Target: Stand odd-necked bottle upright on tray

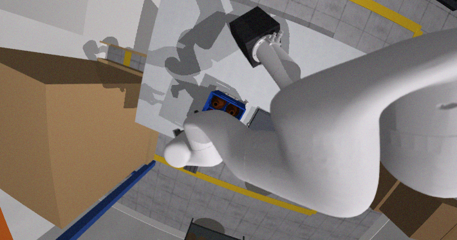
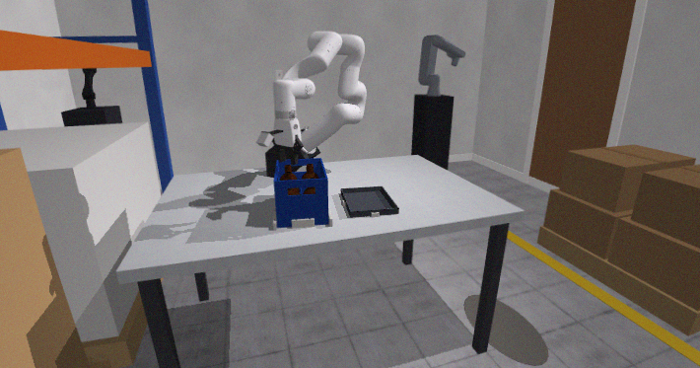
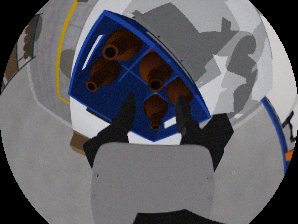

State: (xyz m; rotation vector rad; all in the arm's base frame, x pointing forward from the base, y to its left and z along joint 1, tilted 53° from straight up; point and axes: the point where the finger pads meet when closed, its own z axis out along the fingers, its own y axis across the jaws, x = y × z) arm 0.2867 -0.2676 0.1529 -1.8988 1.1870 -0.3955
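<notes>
The blue crate lies 40 mm to the left of my hand and 130 mm below it. Also, from my hand: dark tray 10 mm behind, 320 mm to the left, 200 mm below; glass bottle 90 mm behind, 130 mm below.
</notes>
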